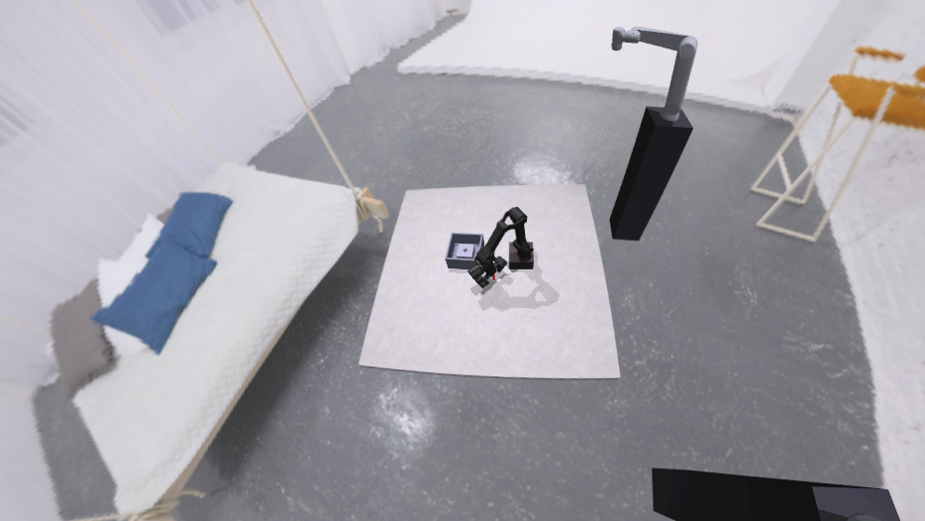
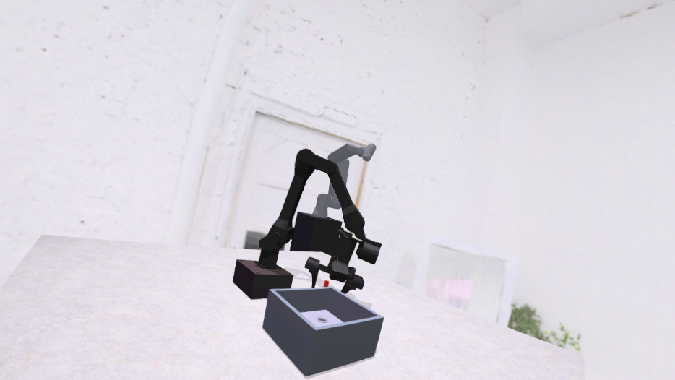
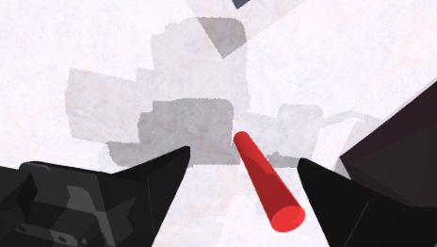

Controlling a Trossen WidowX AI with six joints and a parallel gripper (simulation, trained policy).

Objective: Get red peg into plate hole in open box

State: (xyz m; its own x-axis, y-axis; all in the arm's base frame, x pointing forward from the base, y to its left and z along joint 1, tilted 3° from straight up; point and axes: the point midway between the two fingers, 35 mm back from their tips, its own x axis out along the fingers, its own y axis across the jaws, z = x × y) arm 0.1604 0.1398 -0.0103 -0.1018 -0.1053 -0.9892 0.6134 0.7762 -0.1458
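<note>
My gripper tip is 10 mm to the left of the red peg and 20 mm below it. Also, from my gripper tip: grey box: 180 mm ahead, 150 mm to the right.
</note>
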